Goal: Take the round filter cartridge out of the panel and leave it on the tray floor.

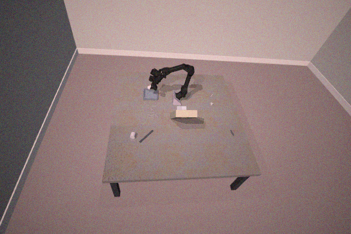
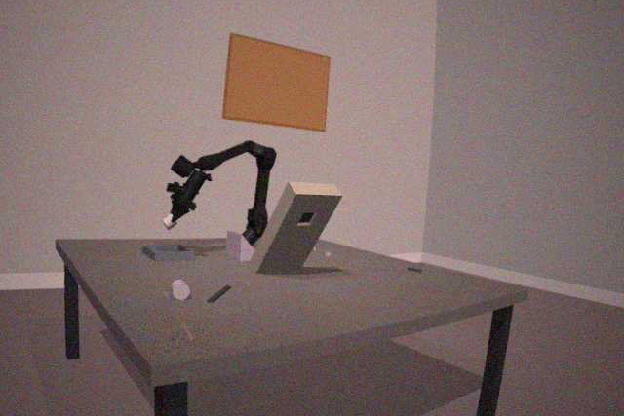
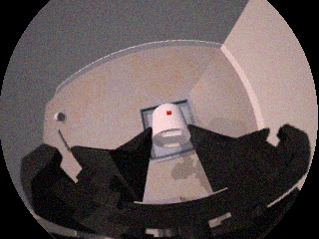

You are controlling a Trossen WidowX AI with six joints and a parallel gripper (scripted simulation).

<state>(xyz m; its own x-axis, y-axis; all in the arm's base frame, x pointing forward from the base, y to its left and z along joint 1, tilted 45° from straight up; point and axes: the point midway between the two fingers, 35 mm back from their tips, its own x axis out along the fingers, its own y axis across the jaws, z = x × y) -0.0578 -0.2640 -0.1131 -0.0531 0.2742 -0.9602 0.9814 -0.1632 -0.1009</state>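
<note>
My gripper tip is now 2 cm past the blue-grey tray and 12 cm above it. Also, from my gripper tip: short dark piece (50 cm ahead, 78 cm to the left, 13 cm below); then round filter cartridge (right at my gripper tip); then tan service panel (38 cm ahead, 27 cm to the left, 2 cm above).
</note>
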